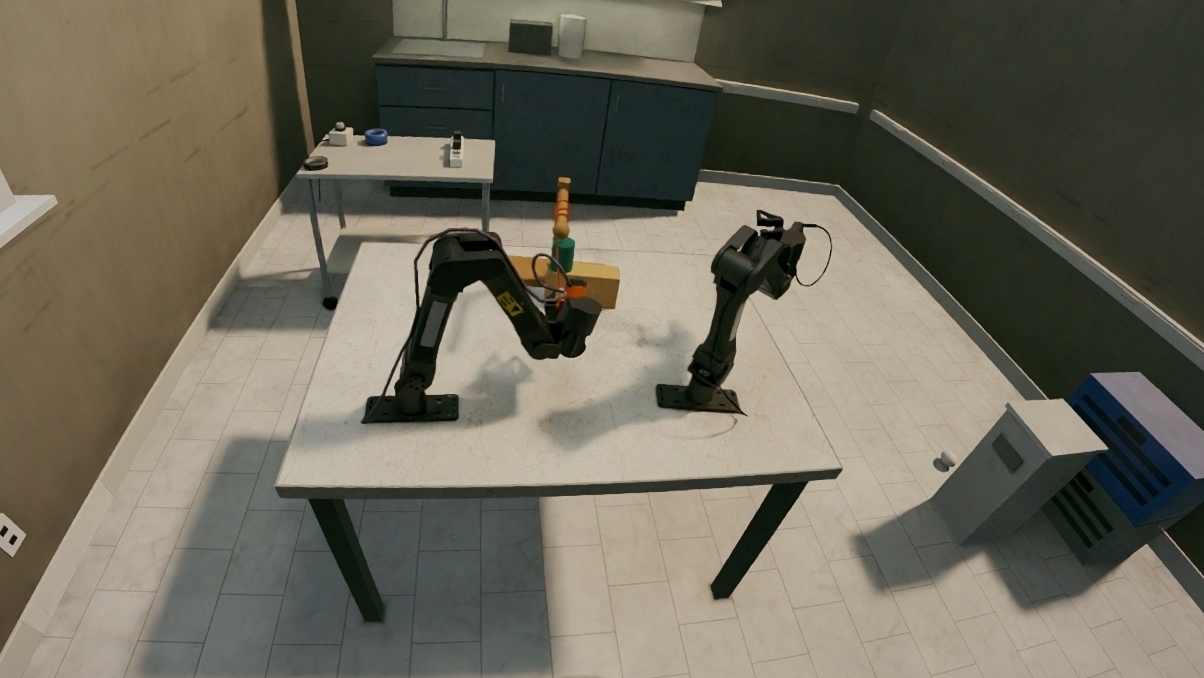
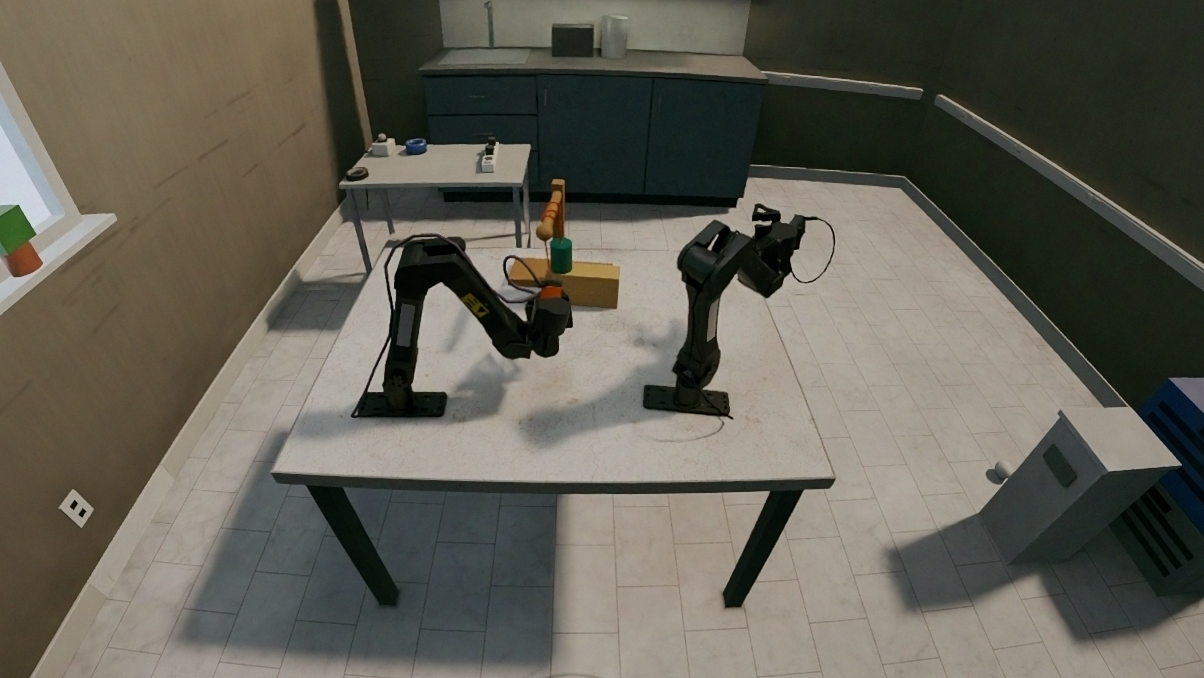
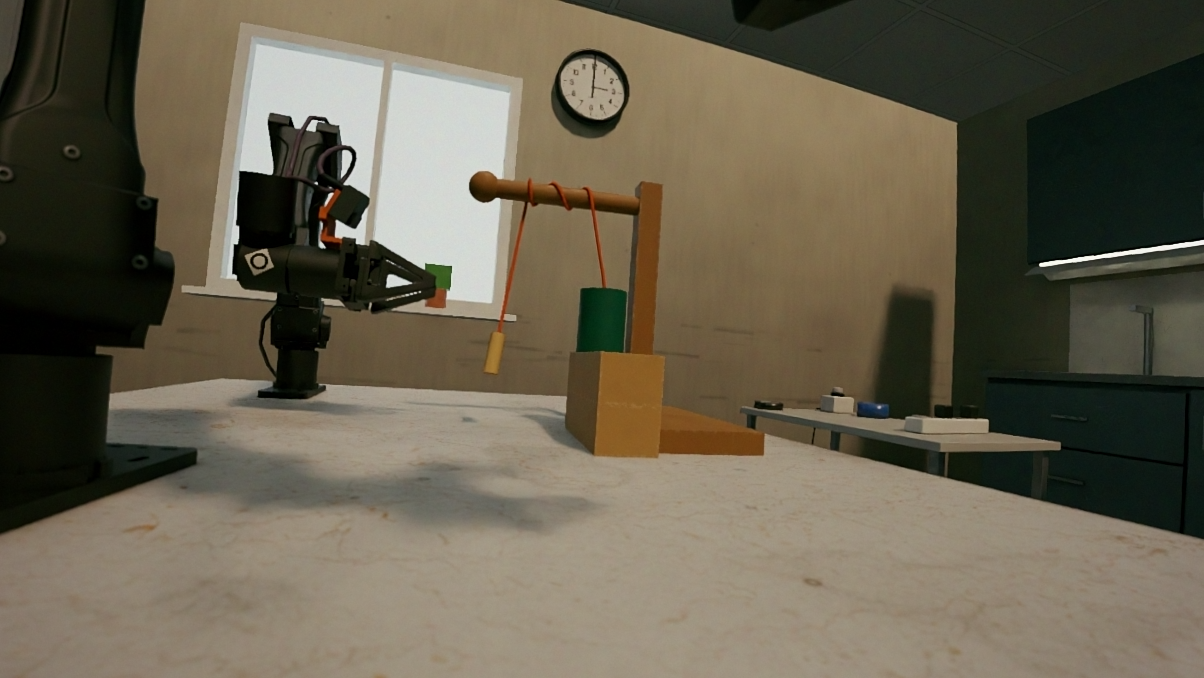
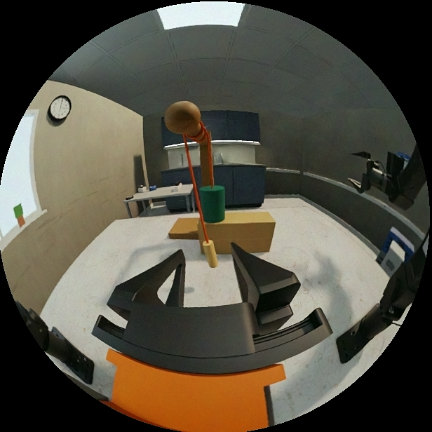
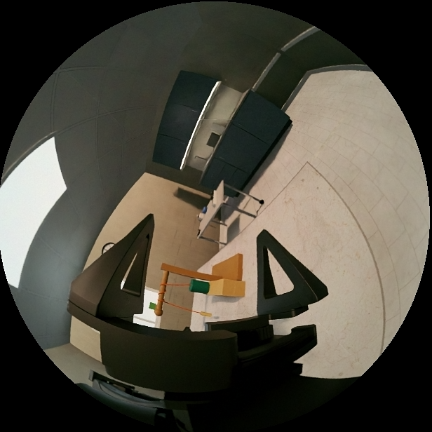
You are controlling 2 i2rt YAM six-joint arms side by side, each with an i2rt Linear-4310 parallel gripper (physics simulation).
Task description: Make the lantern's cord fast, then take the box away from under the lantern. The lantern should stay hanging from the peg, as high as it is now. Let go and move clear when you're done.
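Places are measured from the left arm's base along level axes (x back, y right, z up), in centimetres.
Pixels of known places: left gripper, between the fingertips: (image 3: pixel 435 286); right gripper, between the fingertips: (image 1: pixel 755 225) (image 2: pixel 756 220); left arm's base, origin of its link: (image 1: pixel 412 409) (image 2: pixel 403 405) (image 3: pixel 295 393); right arm's base, origin of its link: (image 1: pixel 697 399) (image 2: pixel 686 401) (image 3: pixel 26 496).
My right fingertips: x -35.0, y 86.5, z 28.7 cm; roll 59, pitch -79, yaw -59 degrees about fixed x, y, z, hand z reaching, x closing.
Observation:
Ahead of a thing's pixels: the offset from my right fingertips to its top centre. "pt": to the spot under its first point. Level surfaces: height alone.
The green lantern @[dx -6.1, dy -49.7, dz -10.7 cm] (image 3: pixel 601 320) (image 4: pixel 213 204) (image 5: pixel 199 286) (image 2: pixel 561 256) stands on the tan box @[dx -5.2, dy -43.7, dz -18.7 cm] (image 3: pixel 627 404) (image 4: pixel 250 232) (image 5: pixel 227 287) (image 2: pixel 593 286). Its orange cord @[pt dx +5.2, dy -52.7, dz -8.3 cm] (image 3: pixel 513 265) (image 4: pixel 196 195) winds around the wooden peg @[pt dx -7.4, dy -49.7, dz +1.3 cm] (image 3: pixel 619 201) (image 5: pixel 164 285). The cord's free end hangs near the peg's ball tip, slanting, with a pale yellow toggle @[dx +6.9, dy -51.4, dz -16.9 cm] (image 3: pixel 494 352) (image 4: pixel 210 254) (image 5: pixel 206 314) at its bottom. My left gripper (image 4: pixel 206 250) (image 3: pixel 436 284) is partly open and empty, with the toggle beyond its fingertips. My right gripper (image 5: pixel 210 226) is open and empty, high at the right, far from the lantern.
The peg's wooden post @[dx -11.7, dy -50.3, dz +4.3 cm] (image 3: pixel 646 269) rises from a brown base @[pt dx -13.8, dy -34.9, dz -26.2 cm] (image 3: pixel 711 431) behind the box on the white table @[dz -28.7 cm] (image 3: pixel 758 572) (image 1: pixel 589 437). A side table (image 1: pixel 412 160) with small items and dark cabinets (image 1: pixel 551 126) stand beyond the table.

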